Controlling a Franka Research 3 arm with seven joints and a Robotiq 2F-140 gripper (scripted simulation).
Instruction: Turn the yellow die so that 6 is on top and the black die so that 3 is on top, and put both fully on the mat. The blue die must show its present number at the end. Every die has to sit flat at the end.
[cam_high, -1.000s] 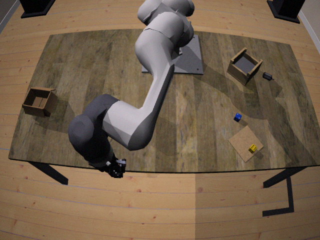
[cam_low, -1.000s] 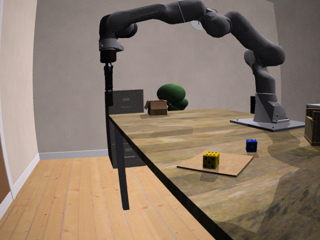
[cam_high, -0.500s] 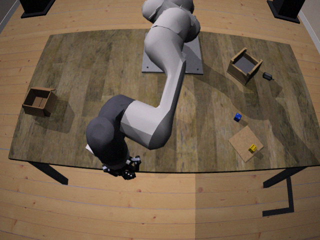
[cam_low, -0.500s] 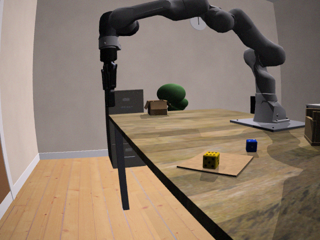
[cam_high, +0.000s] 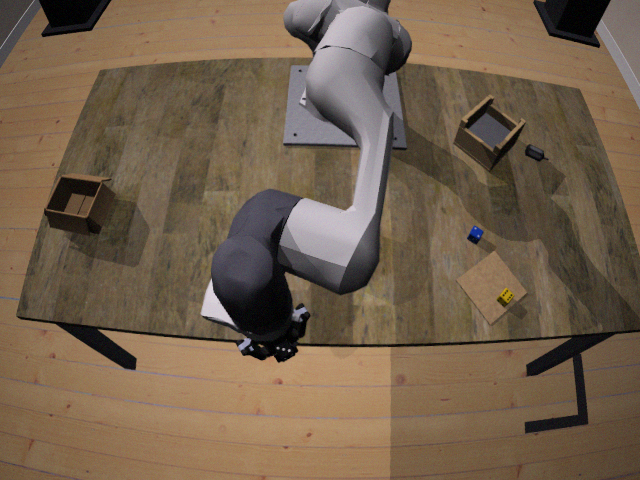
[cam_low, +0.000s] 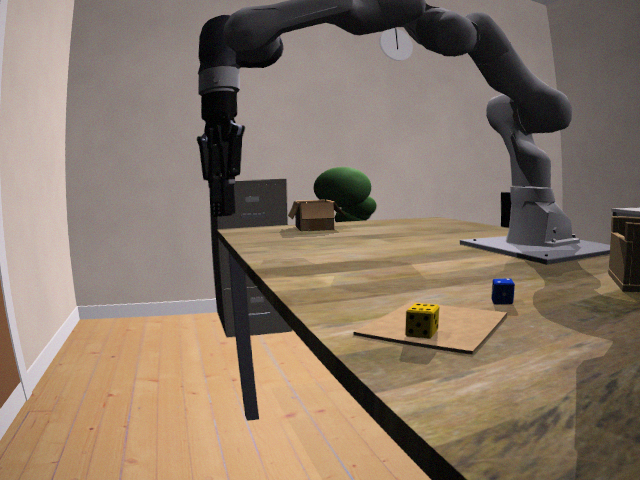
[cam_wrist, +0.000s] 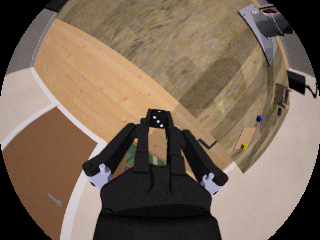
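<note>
Right now my hand is 200 mm past the tan mat, 480 mm to the right of it and 140 mm above it. From my hand the other things lie so: blue die 340 mm behind, 440 mm to the left, 120 mm below; black die 20 mm below; yellow die 170 mm behind, 500 mm to the left, 120 mm below.
</note>
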